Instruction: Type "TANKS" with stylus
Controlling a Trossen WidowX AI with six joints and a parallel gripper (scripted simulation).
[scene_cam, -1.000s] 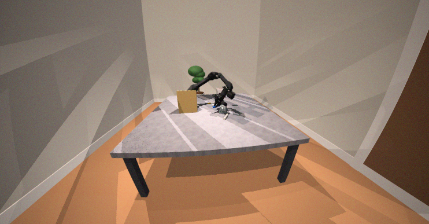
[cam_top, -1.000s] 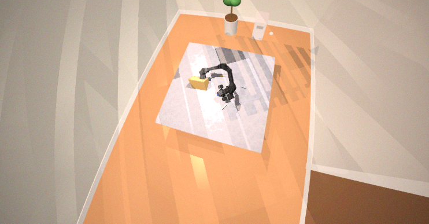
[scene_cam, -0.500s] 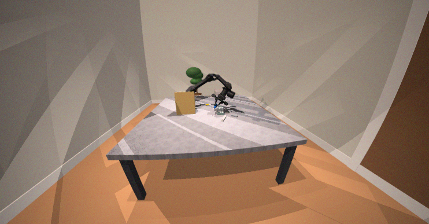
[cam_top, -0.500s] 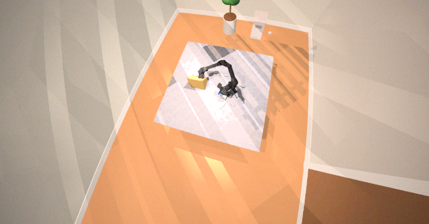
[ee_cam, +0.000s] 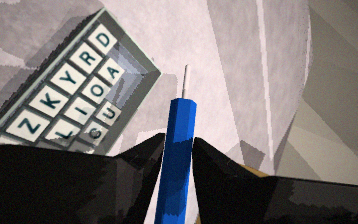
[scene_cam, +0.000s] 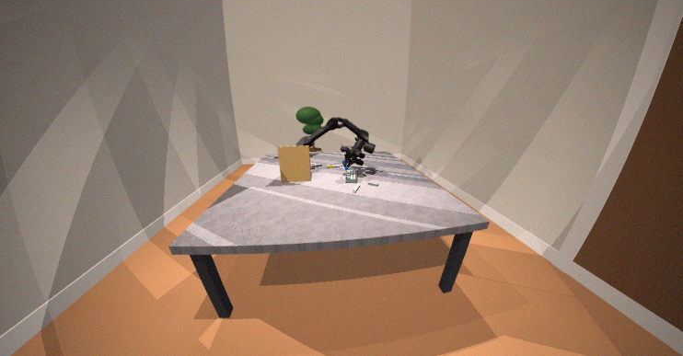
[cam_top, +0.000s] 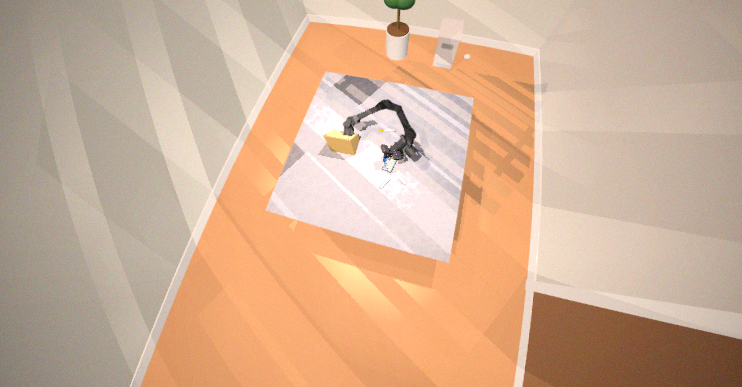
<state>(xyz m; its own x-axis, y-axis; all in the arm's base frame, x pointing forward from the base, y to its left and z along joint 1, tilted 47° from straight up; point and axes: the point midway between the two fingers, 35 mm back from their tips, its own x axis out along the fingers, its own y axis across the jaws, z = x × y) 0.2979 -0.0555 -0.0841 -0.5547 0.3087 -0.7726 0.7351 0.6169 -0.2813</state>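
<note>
Now: gripper tip 1 cm to the left of the blue stylus. From my gripper tip the other things lie so: grey stylus tip: 4 cm to the right, 1 cm below.
</note>
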